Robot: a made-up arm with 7 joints.
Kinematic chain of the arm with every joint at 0, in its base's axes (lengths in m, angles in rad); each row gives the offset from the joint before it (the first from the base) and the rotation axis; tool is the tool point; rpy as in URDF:
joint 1: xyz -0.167 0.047 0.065 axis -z
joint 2: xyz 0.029 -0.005 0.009 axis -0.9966 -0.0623 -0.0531
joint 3: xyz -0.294 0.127 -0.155 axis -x
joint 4: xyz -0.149 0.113 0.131 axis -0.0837 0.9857 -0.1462
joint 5: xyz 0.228 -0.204 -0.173 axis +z
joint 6: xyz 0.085 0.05 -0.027 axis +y
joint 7: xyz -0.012 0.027 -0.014 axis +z
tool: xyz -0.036 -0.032 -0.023 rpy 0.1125 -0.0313 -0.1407
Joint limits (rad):
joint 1: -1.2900..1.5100
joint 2: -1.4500..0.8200
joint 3: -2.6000..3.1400
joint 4: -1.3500..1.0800
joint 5: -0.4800..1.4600
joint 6: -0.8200..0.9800
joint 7: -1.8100..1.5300
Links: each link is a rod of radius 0.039 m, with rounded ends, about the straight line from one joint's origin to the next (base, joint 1, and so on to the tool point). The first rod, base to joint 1, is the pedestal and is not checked.
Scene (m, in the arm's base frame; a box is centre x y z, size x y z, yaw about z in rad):
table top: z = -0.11
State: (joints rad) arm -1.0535 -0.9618 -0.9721 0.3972 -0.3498 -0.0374 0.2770
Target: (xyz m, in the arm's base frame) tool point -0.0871 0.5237 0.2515
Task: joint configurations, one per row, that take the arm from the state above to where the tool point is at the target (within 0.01 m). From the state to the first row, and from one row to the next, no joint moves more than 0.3 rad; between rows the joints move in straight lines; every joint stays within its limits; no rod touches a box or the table.
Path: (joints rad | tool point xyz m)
1: -0.7814 -1.0048 -1.0079 0.4097 -0.3644 -0.0756 0.2923 | -0.6420 0.1242 0.0987
2: -0.5094 -1.0478 -1.0437 0.4222 -0.3790 -0.1139 0.3077 | -0.6083 0.2487 0.1235
3: -0.2373 -1.0908 -1.0795 0.4347 -0.3936 -0.1521 0.3230 | -0.5417 0.3591 0.1488
4: 0.0348 -1.1338 -1.1153 0.4472 -0.4082 -0.1904 0.3384 | -0.4480 0.4469 0.1744
5: 0.3068 -1.1768 -1.1511 0.4596 -0.4228 -0.2286 0.3537 | -0.3348 0.5056 0.2001
6: 0.5789 -1.2198 -1.1870 0.4721 -0.4374 -0.2669 0.3691 | -0.2113 0.5315 0.2259
7: 0.8510 -1.2628 -1.2228 0.4846 -0.4520 -0.3051 0.3844 | -0.0871 0.5237 0.2515

